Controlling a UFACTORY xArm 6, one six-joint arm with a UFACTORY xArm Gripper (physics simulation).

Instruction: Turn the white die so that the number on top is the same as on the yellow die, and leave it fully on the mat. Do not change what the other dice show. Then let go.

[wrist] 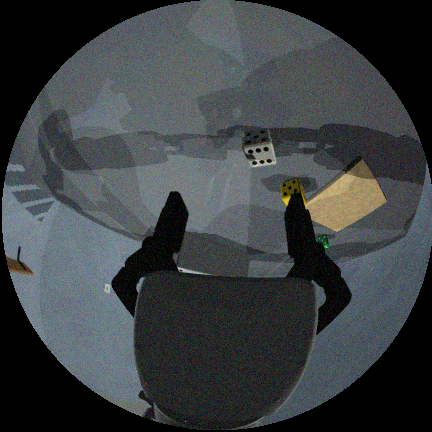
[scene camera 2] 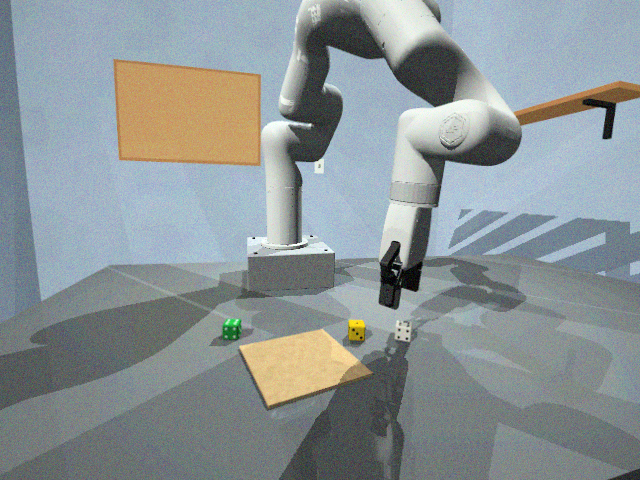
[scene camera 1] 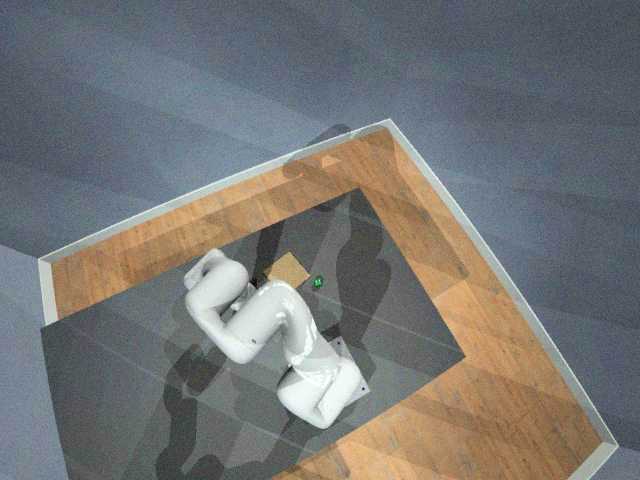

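Seen in the pictures: gripper, fingertip midpoint: (wrist: 235, 201) (scene camera 2: 399, 297); arm's base, origin of the base link: (scene camera 2: 284, 244).
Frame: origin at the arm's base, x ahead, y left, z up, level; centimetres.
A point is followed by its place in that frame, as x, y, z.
Note:
The white die (scene camera 2: 403, 331) @[40.4, 12.0, -7.7] (wrist: 259, 148) @[40.0, 13.2, -7.0] stands flat on the table, off the mat; a bright face with six pips appears to be its top. The yellow die (scene camera 2: 356, 330) @[38.4, 4.7, -7.6] (wrist: 291, 190) @[37.8, 6.4, -7.6] stands between it and the mat (scene camera 1: 286, 268) @[44.0, -6.1, -9.0] (scene camera 2: 305, 364) @[43.5, -4.9, -9.0] (wrist: 350, 200) @[42.9, -4.0, -9.0], with one pip on top in scene camera 2. The green die (scene camera 1: 317, 282) @[32.2, -14.0, -6.9] (scene camera 2: 232, 329) @[33.4, -14.2, -7.6] (wrist: 323, 241) @[32.8, -13.1, -7.7] stands at the mat's other side. My gripper (scene camera 2: 400, 298) @[36.8, 13.1, -3.3] (wrist: 235, 201) @[36.8, 13.1, -3.3] is open and empty, above and behind the white die in scene camera 2. The arm hides the white and yellow dice in scene camera 1.
The yellow die is close beside the white die and near the mat's corner. The robot base (scene camera 2: 290, 271) @[10.6, -0.5, -4.9] stands on the dark table (scene camera 1: 413, 330) @[-3.9, -37.8, -9.4] behind the dice. A wall board (scene camera 2: 188, 113) and a shelf (scene camera 2: 568, 103) are on the walls, away from the dice.

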